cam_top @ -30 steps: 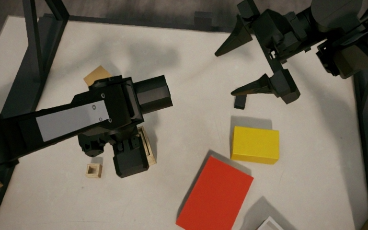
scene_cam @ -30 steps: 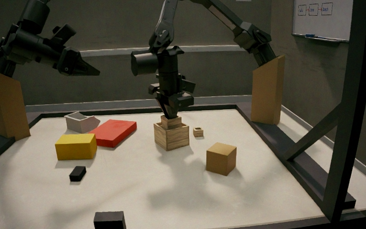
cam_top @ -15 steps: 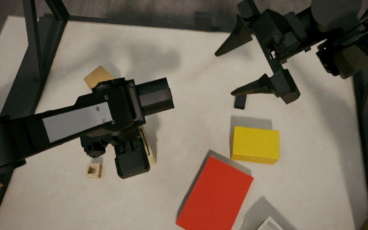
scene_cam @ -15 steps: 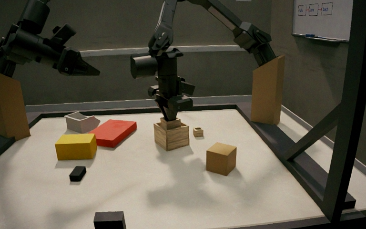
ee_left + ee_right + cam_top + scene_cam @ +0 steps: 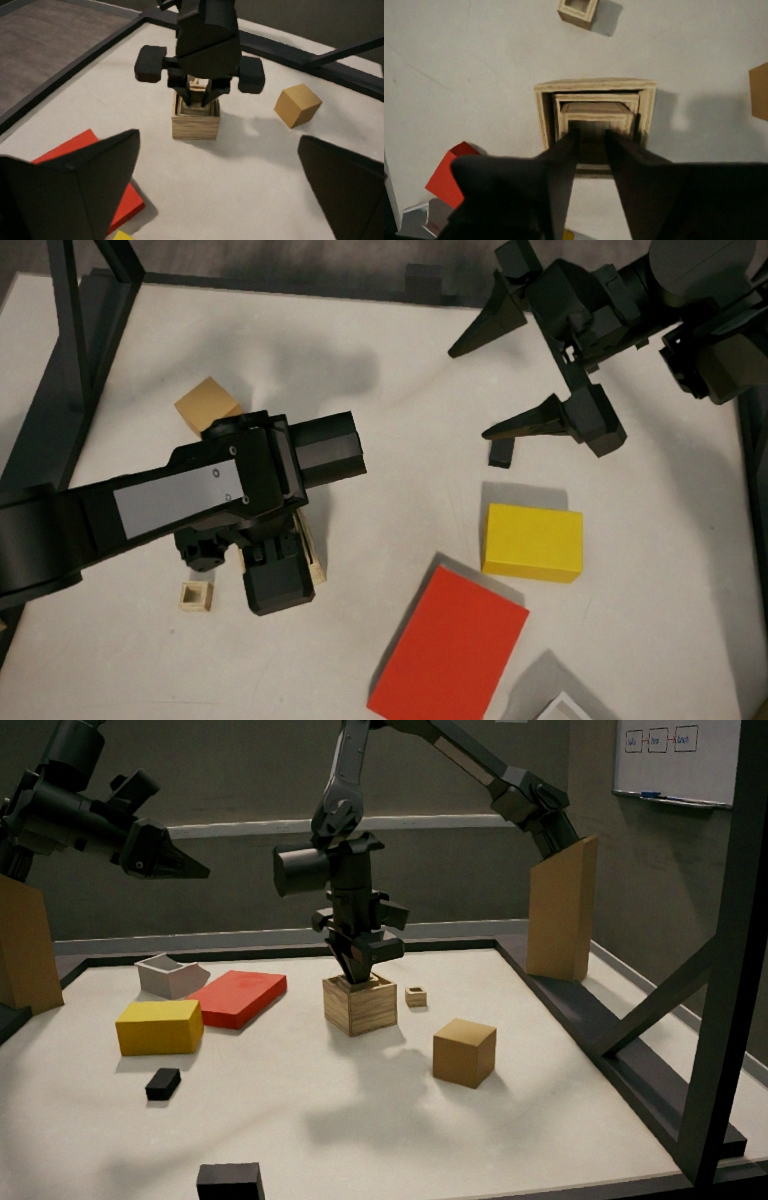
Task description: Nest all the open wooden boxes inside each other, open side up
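Now: the biggest wooden box 70 mm below my right hand. Also, from my right hand: tan cube (170 mm behind, 120 mm to the right, 60 mm below); then red slab (100 mm ahead, 200 mm to the left, 80 mm below); then smallest wooden box (60 mm ahead, 90 mm to the right, 80 mm below).
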